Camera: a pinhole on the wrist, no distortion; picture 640 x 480 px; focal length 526.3 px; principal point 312.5 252.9 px. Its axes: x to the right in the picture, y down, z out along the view. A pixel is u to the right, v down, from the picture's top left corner.
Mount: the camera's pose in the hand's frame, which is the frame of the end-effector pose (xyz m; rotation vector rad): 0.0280 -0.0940 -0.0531 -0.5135 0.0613 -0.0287
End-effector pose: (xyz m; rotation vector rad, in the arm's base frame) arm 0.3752 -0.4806 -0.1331 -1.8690 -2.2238 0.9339
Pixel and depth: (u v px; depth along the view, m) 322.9 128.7 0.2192
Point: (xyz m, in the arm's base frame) 0.2648 -0.5037 -0.2630
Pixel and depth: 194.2 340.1 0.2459
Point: 0.3702 -0.5420 -0.2781
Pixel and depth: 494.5 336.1 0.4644
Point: 0.3508 -0.3860 -0.5440
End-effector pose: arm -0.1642 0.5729 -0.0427 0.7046 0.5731 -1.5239
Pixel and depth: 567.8 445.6 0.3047
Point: -0.0351 0.3186 -0.0753
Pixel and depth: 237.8 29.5 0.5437
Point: -0.2394 0.1979 0.3353
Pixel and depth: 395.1 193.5 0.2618
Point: -0.1760 0.3784 0.0233
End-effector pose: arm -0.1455 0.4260 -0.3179 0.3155 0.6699 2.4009
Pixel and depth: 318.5 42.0 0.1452
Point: -0.1006 0.5393 -0.2693
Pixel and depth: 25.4 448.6 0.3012
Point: -0.0747 0.3097 -0.1036
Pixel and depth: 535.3 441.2 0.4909
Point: -0.3983 0.5035 0.0868
